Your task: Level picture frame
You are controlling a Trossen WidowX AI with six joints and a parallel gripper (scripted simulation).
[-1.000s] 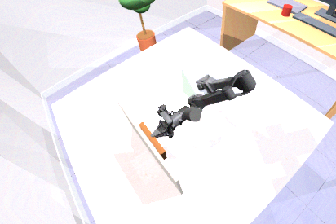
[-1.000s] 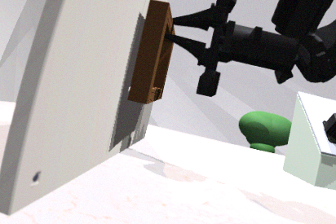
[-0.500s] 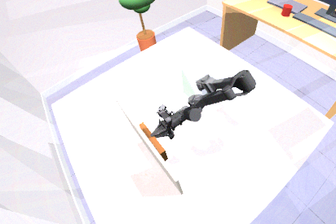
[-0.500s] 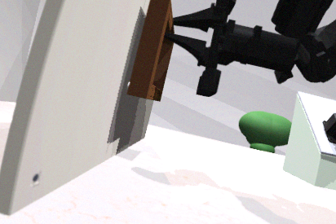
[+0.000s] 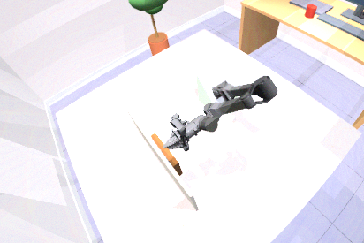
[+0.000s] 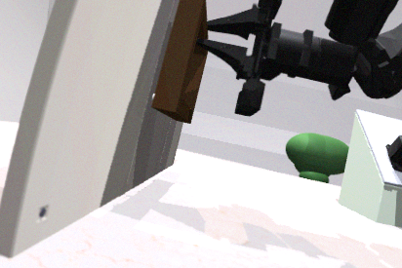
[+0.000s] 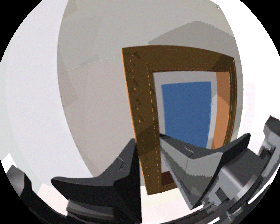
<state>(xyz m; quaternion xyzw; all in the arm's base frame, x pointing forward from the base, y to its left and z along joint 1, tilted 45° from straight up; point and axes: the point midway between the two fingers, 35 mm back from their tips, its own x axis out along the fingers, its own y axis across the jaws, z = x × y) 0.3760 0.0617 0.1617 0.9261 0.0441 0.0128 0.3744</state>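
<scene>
Right now my gripper tip is 1 cm short of the brown picture frame and 5 cm above it. The rest, counted from my gripper tip: wall panel (2 cm ahead, 6 cm below).
</scene>
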